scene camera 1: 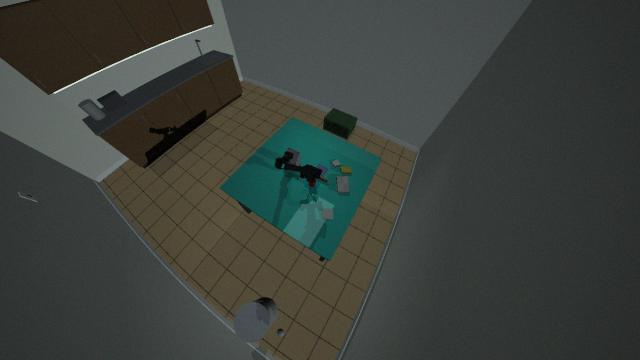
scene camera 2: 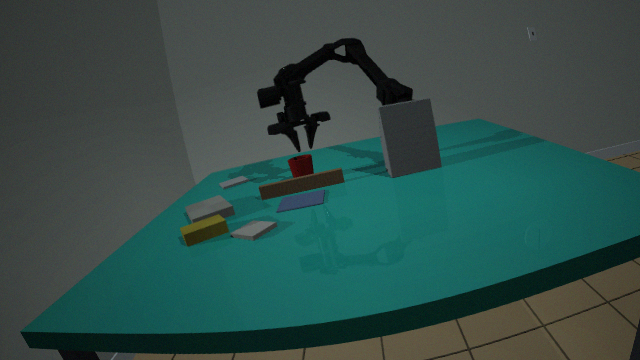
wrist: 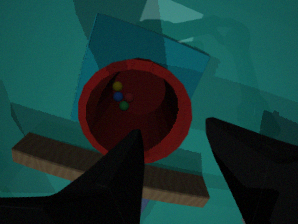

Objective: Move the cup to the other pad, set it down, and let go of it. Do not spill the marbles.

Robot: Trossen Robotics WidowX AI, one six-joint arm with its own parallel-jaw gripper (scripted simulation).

Labels:
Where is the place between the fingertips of my gripper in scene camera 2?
305, 150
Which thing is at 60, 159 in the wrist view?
A wooden bar.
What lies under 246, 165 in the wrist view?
My gripper.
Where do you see a grey block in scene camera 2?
198, 211

